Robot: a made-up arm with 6 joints.
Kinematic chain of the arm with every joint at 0, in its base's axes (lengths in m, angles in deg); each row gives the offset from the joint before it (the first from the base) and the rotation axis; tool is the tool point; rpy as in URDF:
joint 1: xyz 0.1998 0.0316 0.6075 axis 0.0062 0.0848 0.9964
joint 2: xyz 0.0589 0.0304 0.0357 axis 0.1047 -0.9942 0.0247
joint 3: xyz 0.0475 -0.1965 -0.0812 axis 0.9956 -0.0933 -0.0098
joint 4: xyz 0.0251 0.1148 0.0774 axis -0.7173 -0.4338 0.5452
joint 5: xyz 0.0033 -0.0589 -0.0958 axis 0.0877 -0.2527 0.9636
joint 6: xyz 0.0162 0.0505 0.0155 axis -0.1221 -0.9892 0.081
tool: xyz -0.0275 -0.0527 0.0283 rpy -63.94 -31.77 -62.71
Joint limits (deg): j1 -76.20..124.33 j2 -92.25..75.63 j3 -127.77..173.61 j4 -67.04..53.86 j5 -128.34..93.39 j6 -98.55..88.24
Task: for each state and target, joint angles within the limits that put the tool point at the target. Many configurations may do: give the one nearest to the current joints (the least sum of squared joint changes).
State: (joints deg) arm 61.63 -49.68 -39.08 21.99 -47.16 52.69
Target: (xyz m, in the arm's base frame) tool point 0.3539 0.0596 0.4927
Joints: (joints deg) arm 65.87 -23.21 -60.10 27.14 -53.61 64.34
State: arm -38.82 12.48 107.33 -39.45 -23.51 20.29
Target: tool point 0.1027 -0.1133 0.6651
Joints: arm -55.81 17.36 83.97 -40.80 -15.68 27.77
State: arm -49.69 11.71 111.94 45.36 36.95 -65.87
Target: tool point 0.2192 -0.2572 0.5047
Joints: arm -23.48 -11.95 158.75 40.51 39.84 -50.79
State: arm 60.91 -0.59 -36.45 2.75 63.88 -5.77
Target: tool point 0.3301 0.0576 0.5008
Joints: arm 69.89 -5.20 -49.61 -29.23 60.47 -2.73
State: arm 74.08 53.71 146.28 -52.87 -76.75 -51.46
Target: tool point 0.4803 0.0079 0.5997
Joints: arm 57.05 70.09 158.50 -58.22 -72.22 -37.65
